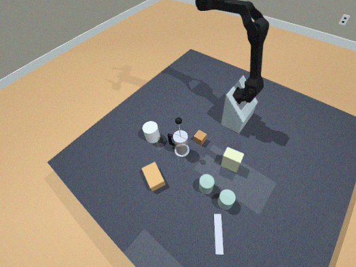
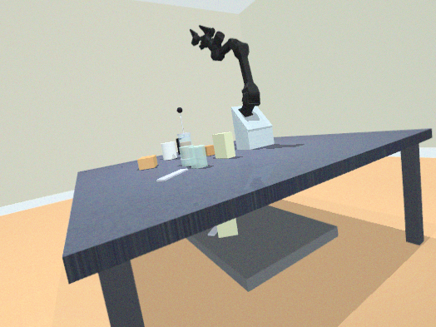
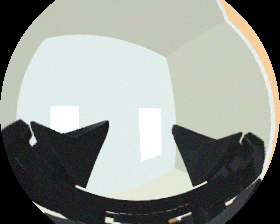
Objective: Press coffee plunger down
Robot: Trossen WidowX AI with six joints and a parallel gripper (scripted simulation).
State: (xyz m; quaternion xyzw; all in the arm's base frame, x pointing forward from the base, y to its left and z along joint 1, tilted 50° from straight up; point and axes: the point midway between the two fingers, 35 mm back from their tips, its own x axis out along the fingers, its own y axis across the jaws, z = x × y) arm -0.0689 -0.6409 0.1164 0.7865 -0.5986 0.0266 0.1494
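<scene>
My gripper tip is 660 mm above the coffee press, 320 mm short of it and 180 mm to the right of it. From my gripper tip the other things lie so: orange block: 770 mm below, 520 mm ahead, 170 mm to the left; then orange cube: 770 mm below, 250 mm to the left, 210 mm ahead; then white cylinder: 740 mm below, 330 mm ahead, 20 mm to the left.
</scene>
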